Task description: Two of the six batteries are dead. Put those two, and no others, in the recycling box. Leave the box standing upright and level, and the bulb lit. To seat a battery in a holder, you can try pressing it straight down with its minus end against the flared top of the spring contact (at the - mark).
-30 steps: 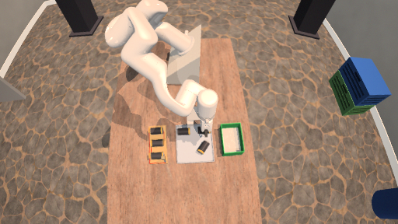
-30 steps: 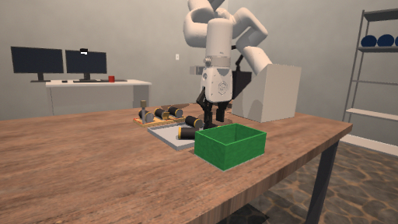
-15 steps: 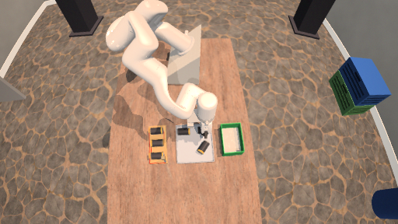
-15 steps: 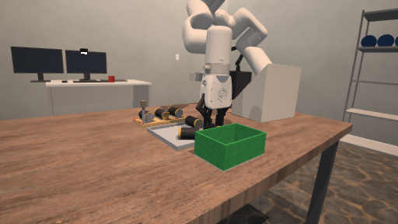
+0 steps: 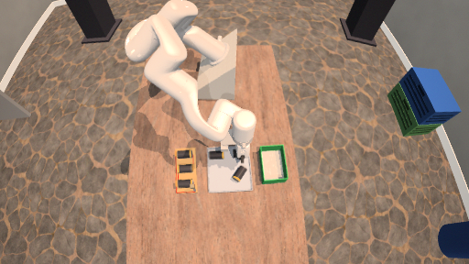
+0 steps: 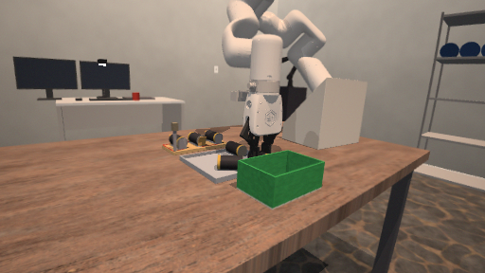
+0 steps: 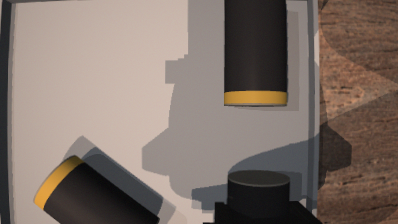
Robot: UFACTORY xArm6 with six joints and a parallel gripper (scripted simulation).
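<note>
The green recycling box is 140 mm to the left of my hand, 40 mm ahead of it and 20 mm below it. From my hand the other things lie so: grey tray: 70 mm ahead, 40 mm to the right, 30 mm below.
</note>
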